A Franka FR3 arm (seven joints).
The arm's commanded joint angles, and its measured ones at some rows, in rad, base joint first. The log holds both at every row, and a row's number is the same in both.
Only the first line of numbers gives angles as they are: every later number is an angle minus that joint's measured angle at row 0.
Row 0, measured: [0.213 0.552 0.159 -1.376 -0.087 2.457 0.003]
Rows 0 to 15, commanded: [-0.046 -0.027 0.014 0.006 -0.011 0.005 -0.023]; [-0.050 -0.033 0.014 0.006 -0.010 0.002 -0.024]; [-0.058 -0.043 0.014 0.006 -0.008 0.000 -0.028]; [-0.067 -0.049 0.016 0.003 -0.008 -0.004 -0.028]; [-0.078 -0.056 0.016 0.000 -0.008 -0.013 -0.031]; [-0.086 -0.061 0.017 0.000 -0.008 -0.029 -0.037]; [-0.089 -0.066 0.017 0.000 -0.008 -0.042 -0.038]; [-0.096 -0.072 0.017 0.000 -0.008 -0.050 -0.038]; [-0.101 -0.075 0.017 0.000 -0.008 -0.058 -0.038]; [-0.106 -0.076 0.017 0.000 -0.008 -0.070 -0.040]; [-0.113 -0.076 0.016 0.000 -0.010 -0.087 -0.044]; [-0.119 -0.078 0.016 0.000 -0.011 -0.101 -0.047]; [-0.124 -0.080 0.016 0.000 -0.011 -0.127 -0.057]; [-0.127 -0.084 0.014 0.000 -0.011 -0.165 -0.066]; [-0.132 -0.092 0.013 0.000 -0.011 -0.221 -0.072]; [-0.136 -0.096 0.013 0.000 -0.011 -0.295 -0.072]
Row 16, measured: [-0.112 -0.062 0.001 0.013 0.000 -0.154 -0.043]
